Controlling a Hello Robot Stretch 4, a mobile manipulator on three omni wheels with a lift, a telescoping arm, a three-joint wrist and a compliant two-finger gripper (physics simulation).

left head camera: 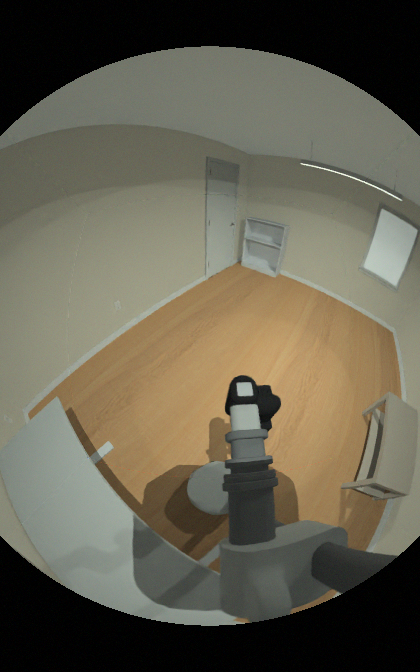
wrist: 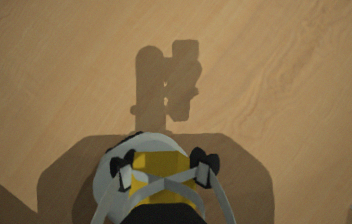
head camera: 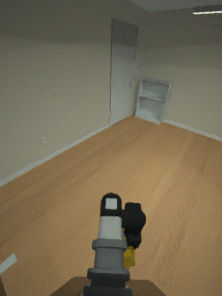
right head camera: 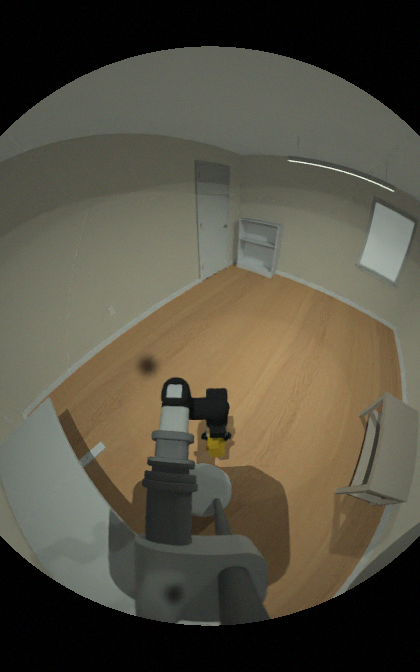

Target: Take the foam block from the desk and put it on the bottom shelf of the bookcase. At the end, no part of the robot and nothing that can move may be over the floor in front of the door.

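Frame: origin at the robot's base, x ahead, y left, z up, level; metres.
Where they show: gripper, fingertip midpoint: [wrist: 166, 160].
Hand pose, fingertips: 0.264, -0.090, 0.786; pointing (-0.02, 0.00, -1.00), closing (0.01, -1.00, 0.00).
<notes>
After its pixels a point has its place, as x, y, z.
The yellow foam block [head camera: 129, 257] {0.203, -0.087, 0.872} [right head camera: 216, 446] [wrist: 162, 167] {0.272, -0.087, 0.842} is held between the two fingertips of my gripper [right head camera: 216, 437] [wrist: 166, 160] {0.264, -0.090, 0.786}, which is shut on it above the floor near my base. In the left head camera view the arm hides the block. The light grey bookcase [head camera: 154, 100] {3.691, -1.122, 0.502} [left head camera: 263, 246] [right head camera: 258, 247] stands far off in the room's corner, with a middle shelf and a bottom shelf. The grey door [head camera: 123, 72] {3.348, -0.168, 1.201} [left head camera: 221, 220] [right head camera: 213, 220] is in the wall just left of it. The desk [left head camera: 55, 480] [right head camera: 45, 480] is at the near left.
A beige table-like piece of furniture [left head camera: 395, 445] [right head camera: 390, 447] stands at the right wall. A desk foot [head camera: 8, 263] [left head camera: 104, 451] [right head camera: 93, 453] sticks out on the floor at the left. The round grey part of my base [left head camera: 207, 487] [wrist: 107, 185] {0.014, 0.142, 0.187} is below the arm.
</notes>
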